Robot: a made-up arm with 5 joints. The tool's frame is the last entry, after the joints. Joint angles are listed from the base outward. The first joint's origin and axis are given. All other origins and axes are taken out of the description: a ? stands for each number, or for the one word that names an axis. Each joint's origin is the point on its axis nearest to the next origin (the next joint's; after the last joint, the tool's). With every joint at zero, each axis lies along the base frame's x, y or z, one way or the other. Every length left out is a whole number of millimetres.
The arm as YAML. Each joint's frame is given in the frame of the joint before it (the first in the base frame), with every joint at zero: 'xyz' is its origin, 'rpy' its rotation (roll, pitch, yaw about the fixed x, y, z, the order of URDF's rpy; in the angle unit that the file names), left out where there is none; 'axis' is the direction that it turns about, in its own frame. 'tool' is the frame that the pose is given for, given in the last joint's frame.
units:
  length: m
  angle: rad
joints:
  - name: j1
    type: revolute
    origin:
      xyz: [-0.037, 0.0, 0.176]
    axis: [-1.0, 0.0, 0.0]
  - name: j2
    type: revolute
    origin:
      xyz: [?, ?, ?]
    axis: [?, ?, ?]
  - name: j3
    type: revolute
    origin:
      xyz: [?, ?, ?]
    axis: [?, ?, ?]
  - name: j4
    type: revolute
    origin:
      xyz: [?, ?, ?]
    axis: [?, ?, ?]
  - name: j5
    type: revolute
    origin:
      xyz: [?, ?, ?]
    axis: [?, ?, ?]
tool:
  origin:
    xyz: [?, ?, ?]
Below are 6 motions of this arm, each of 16 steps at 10 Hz.
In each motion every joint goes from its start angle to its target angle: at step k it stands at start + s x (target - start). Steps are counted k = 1, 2, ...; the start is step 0. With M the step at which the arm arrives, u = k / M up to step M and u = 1 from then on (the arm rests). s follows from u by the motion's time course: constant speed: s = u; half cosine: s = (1 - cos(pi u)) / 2; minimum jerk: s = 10 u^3 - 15 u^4 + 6 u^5.
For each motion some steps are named. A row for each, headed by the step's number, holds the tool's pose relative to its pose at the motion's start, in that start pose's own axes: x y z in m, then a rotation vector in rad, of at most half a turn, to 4 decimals.
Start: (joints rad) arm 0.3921 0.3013 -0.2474 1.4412 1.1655
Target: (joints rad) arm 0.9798 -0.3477 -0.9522 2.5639 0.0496
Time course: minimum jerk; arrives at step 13
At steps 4, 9, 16:
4: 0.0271 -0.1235 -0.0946 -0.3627 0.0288 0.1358
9: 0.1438 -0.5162 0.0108 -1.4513 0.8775 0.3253
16: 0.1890 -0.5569 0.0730 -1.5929 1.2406 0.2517

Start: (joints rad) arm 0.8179 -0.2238 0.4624 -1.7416 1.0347
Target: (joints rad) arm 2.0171 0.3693 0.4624 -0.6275 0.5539
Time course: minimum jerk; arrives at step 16
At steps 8, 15, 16:
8: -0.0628 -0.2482 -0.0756 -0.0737 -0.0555 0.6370
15: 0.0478 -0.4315 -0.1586 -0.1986 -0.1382 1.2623
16: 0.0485 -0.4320 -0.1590 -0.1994 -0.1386 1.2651

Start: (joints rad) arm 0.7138 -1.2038 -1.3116 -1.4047 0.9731
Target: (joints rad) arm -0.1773 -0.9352 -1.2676 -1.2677 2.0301
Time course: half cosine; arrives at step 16
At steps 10, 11, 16:
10: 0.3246 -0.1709 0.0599 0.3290 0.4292 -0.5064
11: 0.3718 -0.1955 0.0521 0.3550 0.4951 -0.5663
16: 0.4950 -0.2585 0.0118 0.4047 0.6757 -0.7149

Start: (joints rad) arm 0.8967 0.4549 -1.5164 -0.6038 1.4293
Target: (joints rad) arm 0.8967 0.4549 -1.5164 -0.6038 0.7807
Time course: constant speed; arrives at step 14
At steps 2, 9, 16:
2: -0.0070 -0.0356 0.0000 0.0000 0.0000 0.0927
9: -0.0051 -0.1619 0.0000 0.0000 0.0000 0.4170
16: 0.0210 -0.2484 0.0000 0.0000 0.0000 0.6486

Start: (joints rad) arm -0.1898 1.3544 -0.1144 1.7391 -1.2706
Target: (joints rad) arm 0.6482 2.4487 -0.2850 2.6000 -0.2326
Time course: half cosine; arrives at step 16
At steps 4, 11, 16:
4: -0.0019 0.0469 0.0872 -0.0781 0.1137 -0.2212
11: 0.2262 0.2173 0.3330 -0.6125 0.3921 -1.1479
16: 0.3547 0.2325 0.3594 -0.8599 0.3801 -1.4340

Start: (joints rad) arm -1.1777 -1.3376 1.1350 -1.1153 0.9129
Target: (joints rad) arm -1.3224 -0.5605 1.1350 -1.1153 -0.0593
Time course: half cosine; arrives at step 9
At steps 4, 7, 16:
4: 0.0290 -0.0758 0.0485 0.2124 0.0322 0.1545
7: 0.0697 -0.1654 0.0450 0.4414 -0.0201 0.3078
16: 0.0801 -0.1856 0.0353 0.4925 -0.0467 0.3411

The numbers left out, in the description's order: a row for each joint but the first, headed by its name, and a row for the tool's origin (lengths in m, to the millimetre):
j2: xyz 0.0 -0.286 0.058, axis 0.0 -1.0 0.0
j3: xyz 0.117 0.0 -0.122, axis 0.0 0.0 -1.0
j4: xyz -0.367 0.122 0.0, axis 0.0 1.0 0.0
j5: xyz 0.211 0.0 0.08, axis 0.0 0.0 -1.0
tool: xyz -0.38 0.093 0.0

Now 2 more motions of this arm.
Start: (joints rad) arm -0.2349 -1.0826 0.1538 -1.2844 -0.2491
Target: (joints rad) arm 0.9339 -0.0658 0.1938 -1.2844 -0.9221
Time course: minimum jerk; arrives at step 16
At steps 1, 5, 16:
1: -0.0005 0.0003 -0.0005 -0.0030 -0.0017 0.0016
5: -0.0351 0.0087 -0.0401 -0.2512 -0.1279 0.1505
16: 0.0012 -0.1305 -0.0159 -1.4144 -0.4033 1.1744

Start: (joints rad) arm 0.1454 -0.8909 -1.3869 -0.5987 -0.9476
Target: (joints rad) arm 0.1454 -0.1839 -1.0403 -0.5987 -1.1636
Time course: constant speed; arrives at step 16
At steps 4, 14, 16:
4: 0.0214 -0.0109 0.0253 -0.1402 0.1357 0.0795
14: 0.0834 -0.0147 0.0632 -0.5057 0.4592 0.2696
16: 0.0958 -0.0126 0.0659 -0.5814 0.5208 0.3058

